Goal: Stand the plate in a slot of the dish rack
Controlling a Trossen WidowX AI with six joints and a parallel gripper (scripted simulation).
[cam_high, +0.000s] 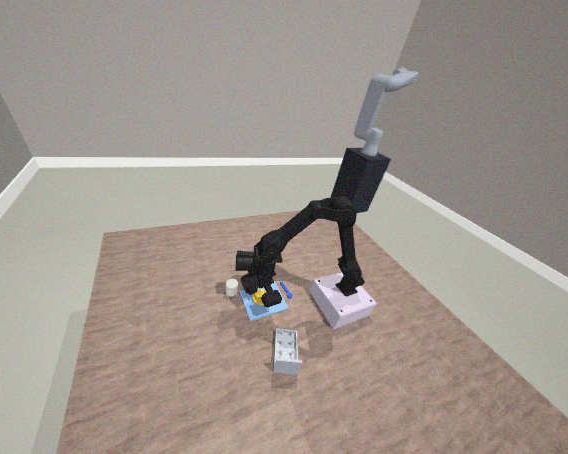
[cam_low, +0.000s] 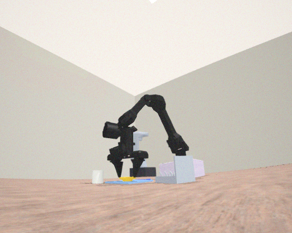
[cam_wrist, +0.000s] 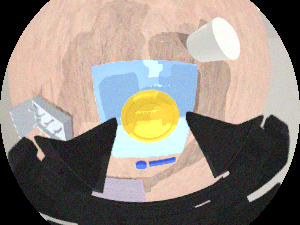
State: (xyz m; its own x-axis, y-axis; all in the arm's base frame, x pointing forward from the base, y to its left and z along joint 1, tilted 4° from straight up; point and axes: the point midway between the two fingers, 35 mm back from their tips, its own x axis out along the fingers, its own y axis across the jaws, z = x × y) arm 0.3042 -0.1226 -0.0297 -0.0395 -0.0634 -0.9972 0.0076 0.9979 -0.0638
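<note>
Now: gripper tip right at the yellow plate. The rest, counted from my gripper tip: white cup 9 cm ahead, 7 cm to the right; then grey dish rack 21 cm to the left.
</note>
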